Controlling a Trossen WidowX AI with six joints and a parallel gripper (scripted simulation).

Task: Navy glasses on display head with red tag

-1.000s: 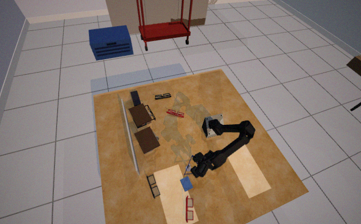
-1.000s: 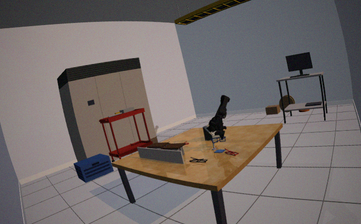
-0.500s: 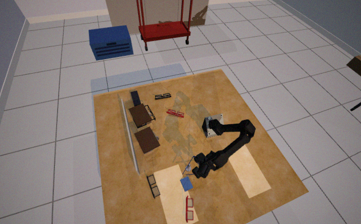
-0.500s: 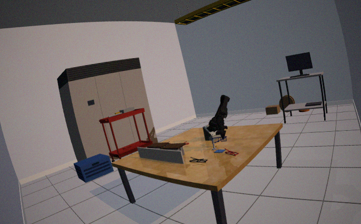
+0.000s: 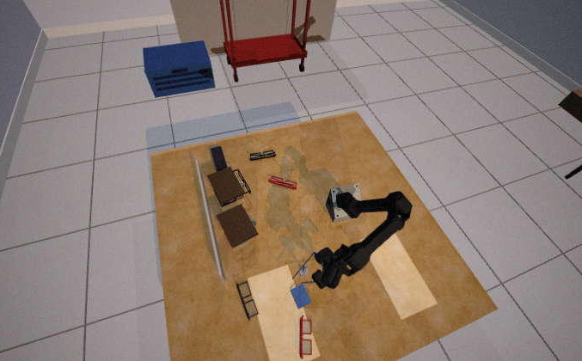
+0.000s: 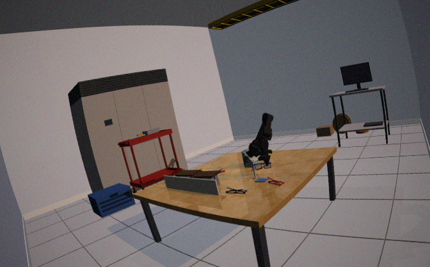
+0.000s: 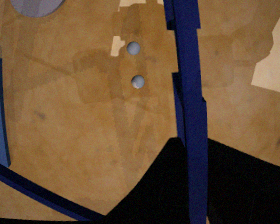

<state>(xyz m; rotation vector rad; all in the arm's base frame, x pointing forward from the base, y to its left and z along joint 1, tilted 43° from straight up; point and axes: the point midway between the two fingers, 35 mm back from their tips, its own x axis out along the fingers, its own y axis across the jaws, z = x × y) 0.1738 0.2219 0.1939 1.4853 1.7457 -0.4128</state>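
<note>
My gripper tip is now 14 cm short of the blue square tag, 4 cm to the right of it and 6 cm above it. Also, from my gripper tip: dark display head (30 cm ahead, 30 cm to the right).
</note>
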